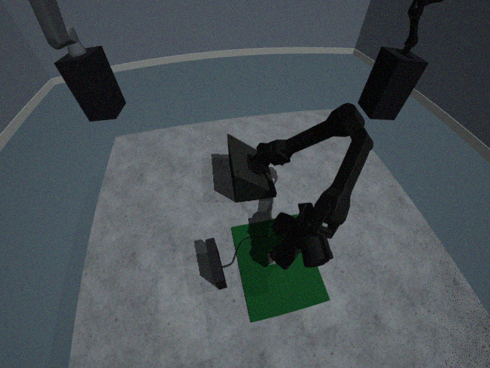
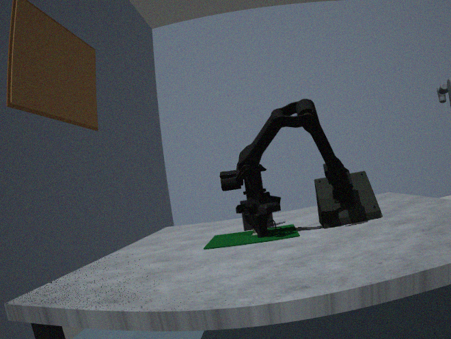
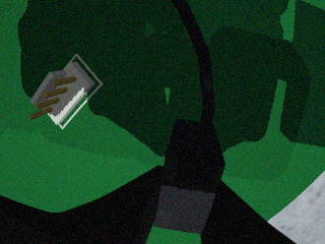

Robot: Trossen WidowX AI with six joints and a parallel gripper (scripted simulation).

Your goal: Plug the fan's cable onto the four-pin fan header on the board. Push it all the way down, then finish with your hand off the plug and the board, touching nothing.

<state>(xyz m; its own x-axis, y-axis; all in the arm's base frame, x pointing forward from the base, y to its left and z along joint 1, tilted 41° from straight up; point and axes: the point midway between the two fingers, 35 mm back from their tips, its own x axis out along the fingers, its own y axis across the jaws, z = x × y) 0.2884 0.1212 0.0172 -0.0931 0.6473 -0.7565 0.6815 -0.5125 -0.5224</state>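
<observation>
Right now my gripper tip is 7 cm to the left of the four-pin header, 3 cm short of it and 2 cm above it. Round my gripper tip: dark fan plug (1 cm to the right, 1 cm behind, 1 cm above); green board (5 cm to the right, 4 cm ahead, 3 cm below); dark fan (23 cm to the right, 5 cm ahead, 4 cm above).
</observation>
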